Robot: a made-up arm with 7 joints. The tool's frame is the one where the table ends. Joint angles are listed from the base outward.
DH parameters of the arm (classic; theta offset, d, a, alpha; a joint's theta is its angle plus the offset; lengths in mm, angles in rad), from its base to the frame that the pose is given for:
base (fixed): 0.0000 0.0 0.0 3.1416
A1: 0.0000 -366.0 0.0 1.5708
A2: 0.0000 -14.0 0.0 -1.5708
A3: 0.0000 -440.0 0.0 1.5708
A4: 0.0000 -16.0 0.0 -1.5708
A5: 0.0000 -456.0 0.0 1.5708
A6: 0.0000 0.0 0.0 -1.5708
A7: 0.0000 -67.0 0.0 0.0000
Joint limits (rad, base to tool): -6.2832..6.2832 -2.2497..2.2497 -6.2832..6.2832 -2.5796..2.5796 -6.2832..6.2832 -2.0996..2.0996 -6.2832..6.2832
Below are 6 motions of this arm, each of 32 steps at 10 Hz.
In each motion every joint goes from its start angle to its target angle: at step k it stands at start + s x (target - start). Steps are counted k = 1, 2, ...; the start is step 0. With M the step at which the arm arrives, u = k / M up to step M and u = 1 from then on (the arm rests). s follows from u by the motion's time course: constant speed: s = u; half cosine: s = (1 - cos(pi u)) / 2; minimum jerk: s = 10 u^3 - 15 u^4 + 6 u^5.
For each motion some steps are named. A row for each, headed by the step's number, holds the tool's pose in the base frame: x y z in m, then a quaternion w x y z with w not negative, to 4 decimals.
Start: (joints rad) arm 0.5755 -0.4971 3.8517 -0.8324 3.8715 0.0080 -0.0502
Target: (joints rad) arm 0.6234 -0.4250 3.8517 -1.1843 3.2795 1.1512 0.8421
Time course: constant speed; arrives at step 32
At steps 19, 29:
19: -0.1596 -0.2696 1.1138 0.3467 -0.4108 0.6367 0.5529
29: -0.1179 -0.3051 1.0502 0.2976 -0.3204 0.4935 0.7519

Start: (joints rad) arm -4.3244 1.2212 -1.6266 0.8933 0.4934 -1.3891 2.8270
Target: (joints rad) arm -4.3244 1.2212 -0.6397 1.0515 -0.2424 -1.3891 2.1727
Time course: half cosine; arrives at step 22
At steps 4, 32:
4: 0.0189 -0.7936 0.6358 0.2632 0.2236 0.8879 0.3041
32: -0.1297 -0.8040 0.3151 0.2831 0.2204 0.8136 0.4575

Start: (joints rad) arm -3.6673 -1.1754 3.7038 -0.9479 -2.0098 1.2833 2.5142
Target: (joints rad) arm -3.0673 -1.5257 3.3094 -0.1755 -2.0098 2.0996 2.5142
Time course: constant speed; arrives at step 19
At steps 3, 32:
3: 0.4457 0.4538 0.8911 0.6555 0.6538 0.0517 0.3743
32: 0.8491 0.0032 0.4948 0.6614 0.6820 0.3026 0.0763

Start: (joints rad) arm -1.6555 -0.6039 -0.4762 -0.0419 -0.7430 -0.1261 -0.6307
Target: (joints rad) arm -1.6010 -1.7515 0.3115 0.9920 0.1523 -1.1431 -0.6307
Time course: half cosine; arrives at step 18
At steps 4, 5, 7, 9, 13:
4: 0.0757 -0.6158 1.1004 0.0838 0.1032 -0.9134 -0.3848
5: 0.0694 -0.6455 1.0722 0.1127 0.0573 -0.9030 -0.4106
7: 0.0625 -0.7079 0.9965 0.1859 -0.0513 -0.8583 -0.4755
9: 0.0689 -0.7617 0.9006 0.2686 -0.1652 -0.7768 -0.5450
13: 0.1168 -0.8097 0.6976 0.4012 -0.3415 -0.5650 -0.6350

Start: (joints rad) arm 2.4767 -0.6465 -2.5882 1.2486 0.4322 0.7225 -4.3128
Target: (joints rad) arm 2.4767 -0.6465 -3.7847 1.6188 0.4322 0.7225 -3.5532
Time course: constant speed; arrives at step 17
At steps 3, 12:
3: 0.6546 0.2764 0.5121 0.9231 -0.0606 -0.3456 -0.1575
12: 0.4378 0.5042 0.4108 0.9522 0.0472 -0.1621 0.2546

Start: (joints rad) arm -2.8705 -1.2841 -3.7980 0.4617 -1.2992 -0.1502 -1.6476
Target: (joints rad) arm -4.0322 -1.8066 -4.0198 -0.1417 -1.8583 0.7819 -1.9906
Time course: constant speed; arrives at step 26
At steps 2, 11, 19, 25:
2: 0.9421 -0.0426 0.4184 0.7216 0.1714 -0.6430 -0.1912
11: 0.9108 0.2935 0.3501 0.6668 0.4956 -0.5404 -0.1333
19: 0.7794 0.5445 0.2841 0.5756 0.7150 -0.3840 -0.1001
25: 0.6356 0.6833 0.2307 0.4906 0.8304 -0.2494 -0.0867

